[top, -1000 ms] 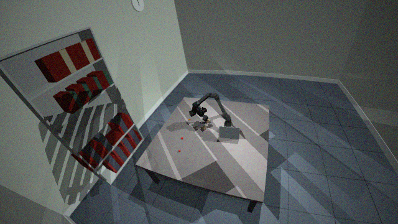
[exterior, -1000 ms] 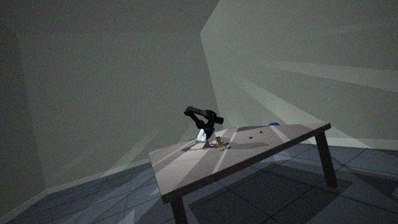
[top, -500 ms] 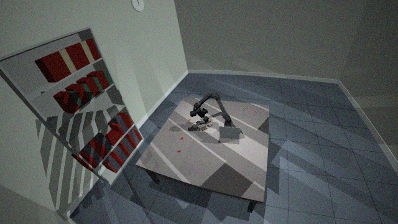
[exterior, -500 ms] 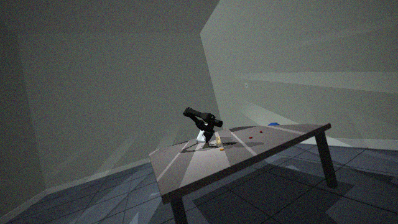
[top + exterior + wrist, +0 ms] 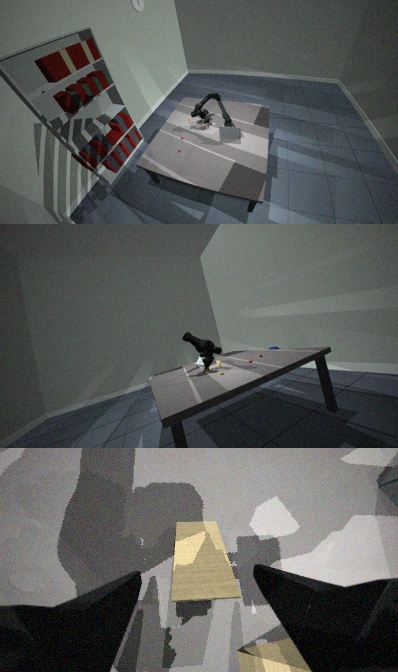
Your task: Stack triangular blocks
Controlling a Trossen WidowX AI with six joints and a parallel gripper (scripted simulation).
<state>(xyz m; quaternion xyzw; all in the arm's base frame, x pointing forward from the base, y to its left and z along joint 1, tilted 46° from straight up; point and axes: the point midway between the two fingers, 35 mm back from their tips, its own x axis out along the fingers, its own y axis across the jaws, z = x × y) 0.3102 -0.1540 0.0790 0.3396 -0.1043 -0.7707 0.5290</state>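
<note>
My gripper tip is 1 cm above the tan triangular block. Round my gripper tip: small orange piece 24 cm ahead, 2 cm below.
</note>
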